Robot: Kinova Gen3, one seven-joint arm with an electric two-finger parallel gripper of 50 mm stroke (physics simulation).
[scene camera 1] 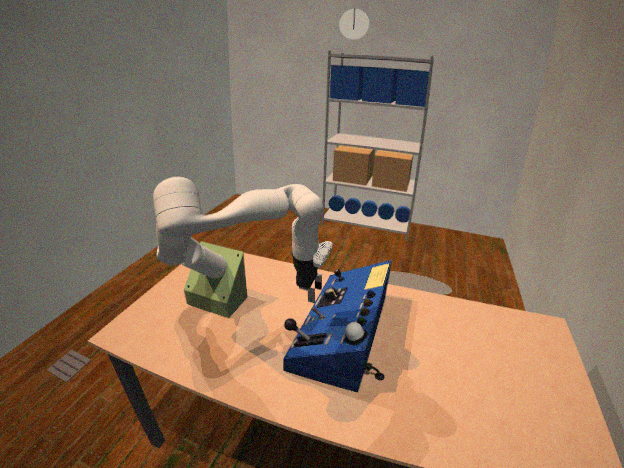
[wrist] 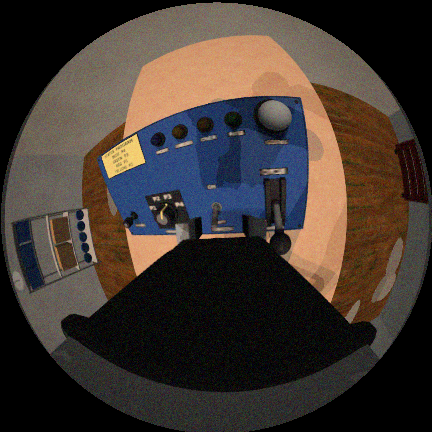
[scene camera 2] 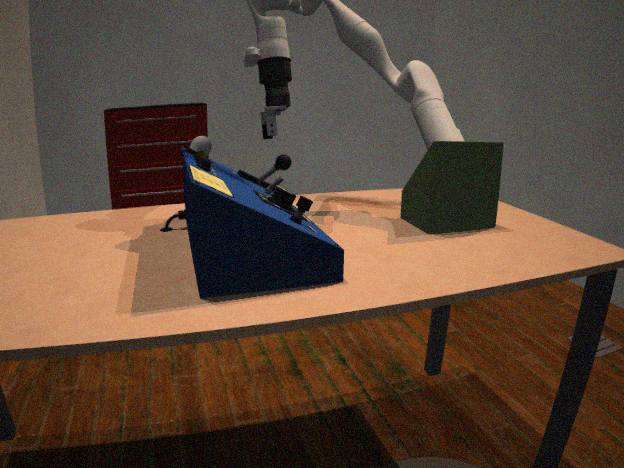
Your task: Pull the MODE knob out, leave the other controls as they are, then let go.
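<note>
The blue sloped control panel stands on the table. Its labels are too small to read, so I cannot tell which control is marked MODE. A small black knob on a stem stands at one lower corner. Beside it is the rotary selector with P1 to P4 marks. A small toggle sits mid-panel. My gripper is open and empty, pointing down above the panel's lower part, touching no control.
A black-ball lever and a pale dome stand up from the panel. Several round buttons line its upper edge. A yellow card is beside them. The green arm base stands nearby.
</note>
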